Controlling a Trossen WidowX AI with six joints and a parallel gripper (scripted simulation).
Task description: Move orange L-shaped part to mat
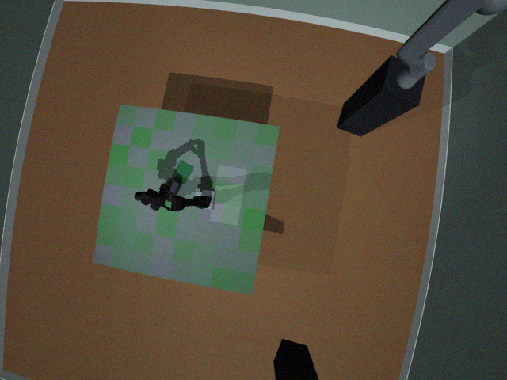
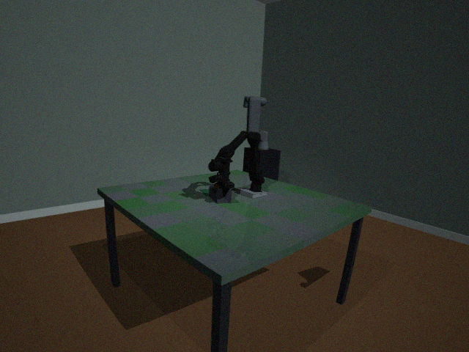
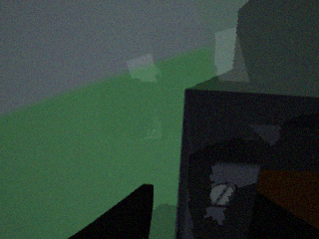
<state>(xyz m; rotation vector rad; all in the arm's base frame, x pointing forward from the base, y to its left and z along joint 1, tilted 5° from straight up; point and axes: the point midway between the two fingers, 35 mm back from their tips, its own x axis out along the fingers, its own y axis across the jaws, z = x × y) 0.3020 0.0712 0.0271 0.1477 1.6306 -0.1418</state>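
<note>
Now: gripper tip 20 mm past the orange L-shaped part and 40 mm to the left of it.
</note>
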